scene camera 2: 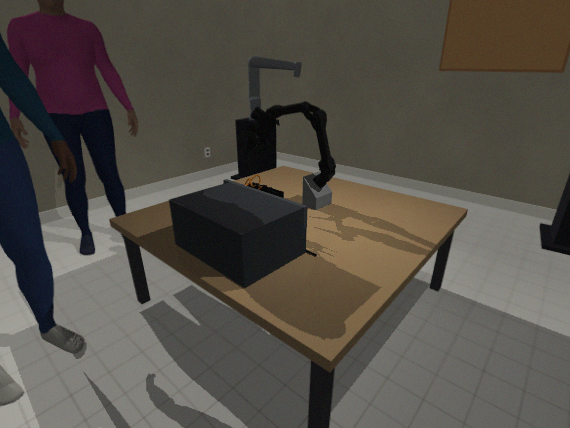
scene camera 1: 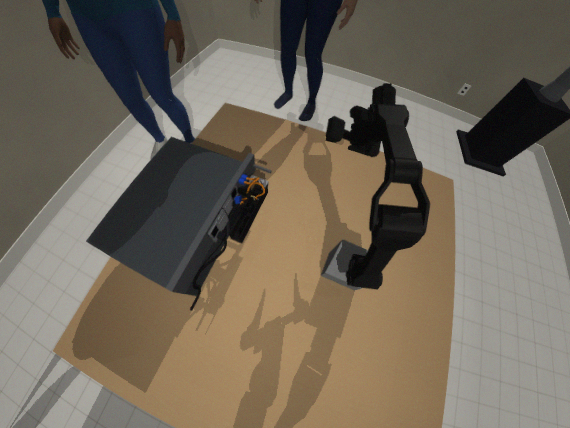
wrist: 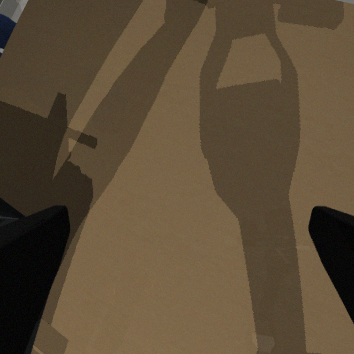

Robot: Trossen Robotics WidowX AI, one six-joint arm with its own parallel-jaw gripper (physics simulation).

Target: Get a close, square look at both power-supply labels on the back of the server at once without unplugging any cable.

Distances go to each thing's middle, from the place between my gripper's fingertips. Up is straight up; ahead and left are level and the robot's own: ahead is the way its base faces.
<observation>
Right now my hand is 220 mm short of the black block [scene camera 1: 249,210], 250 mm to the right of it and 100 mm above it.
</observation>
